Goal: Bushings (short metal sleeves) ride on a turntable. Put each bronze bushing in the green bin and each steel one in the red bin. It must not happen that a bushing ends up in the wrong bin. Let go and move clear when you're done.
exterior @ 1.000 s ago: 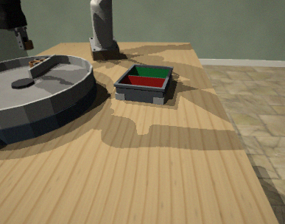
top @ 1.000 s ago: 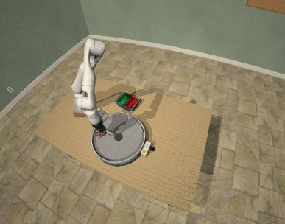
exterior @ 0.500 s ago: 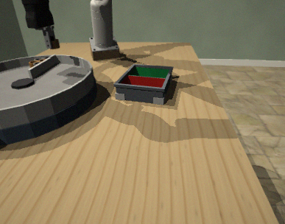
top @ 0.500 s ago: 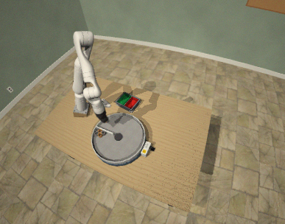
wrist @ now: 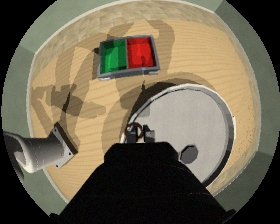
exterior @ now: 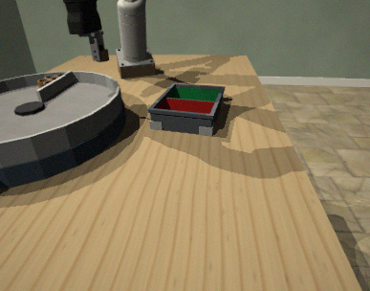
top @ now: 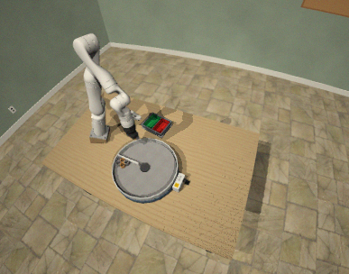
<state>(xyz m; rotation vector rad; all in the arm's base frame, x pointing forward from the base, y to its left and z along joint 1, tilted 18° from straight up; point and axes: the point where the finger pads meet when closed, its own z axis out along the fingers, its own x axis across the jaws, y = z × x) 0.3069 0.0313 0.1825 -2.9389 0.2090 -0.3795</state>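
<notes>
Right now the bin is 1 cm behind my hand, 22 cm to the left of it and 13 cm below it. Also, from my hand: grey turntable: 13 cm ahead, 12 cm to the right, 10 cm below.
</notes>
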